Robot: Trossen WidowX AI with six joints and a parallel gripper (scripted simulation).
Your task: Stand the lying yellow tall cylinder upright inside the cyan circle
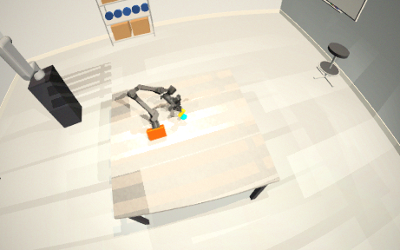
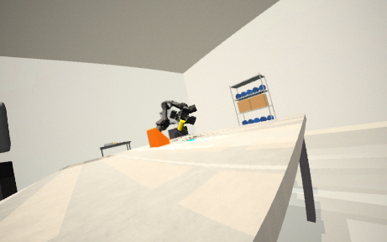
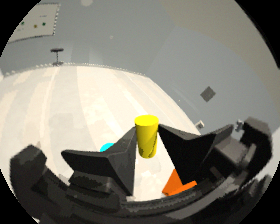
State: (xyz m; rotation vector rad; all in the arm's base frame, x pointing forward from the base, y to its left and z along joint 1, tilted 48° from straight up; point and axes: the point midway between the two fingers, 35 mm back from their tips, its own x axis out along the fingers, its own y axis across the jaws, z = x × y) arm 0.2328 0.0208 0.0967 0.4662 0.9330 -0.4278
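My gripper tip is 1 cm short of the cyan circle, 4 cm to the right of it and 13 cm above it. From my gripper tip the other things lie so: yellow cylinder: 1 cm behind, 2 cm below.
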